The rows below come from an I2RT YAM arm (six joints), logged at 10 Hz.
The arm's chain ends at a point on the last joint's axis. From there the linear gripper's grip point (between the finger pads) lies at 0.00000 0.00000 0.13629 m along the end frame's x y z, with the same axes.
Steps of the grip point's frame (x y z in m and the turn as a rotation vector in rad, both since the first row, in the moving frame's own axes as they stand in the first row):
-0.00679, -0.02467, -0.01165, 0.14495, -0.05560, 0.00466
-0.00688, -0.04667, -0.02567, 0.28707, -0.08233, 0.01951
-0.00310, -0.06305, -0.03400, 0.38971, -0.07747, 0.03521
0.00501, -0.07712, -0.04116, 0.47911, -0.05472, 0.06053
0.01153, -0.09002, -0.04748, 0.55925, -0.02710, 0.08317
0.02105, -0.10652, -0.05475, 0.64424, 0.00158, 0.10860
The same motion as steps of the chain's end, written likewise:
0.00071, -0.00498, -0.01001, 0.14495, -0.05560, 0.00466
0.00380, -0.00802, -0.01964, 0.28707, -0.08233, 0.01951
0.00626, -0.01115, -0.02338, 0.38971, -0.07747, 0.03521
0.01024, -0.01414, -0.02562, 0.47911, -0.05472, 0.06053
0.01194, -0.01766, -0.02668, 0.55925, -0.02710, 0.08317
0.01625, -0.02484, -0.02746, 0.64424, 0.00158, 0.10860

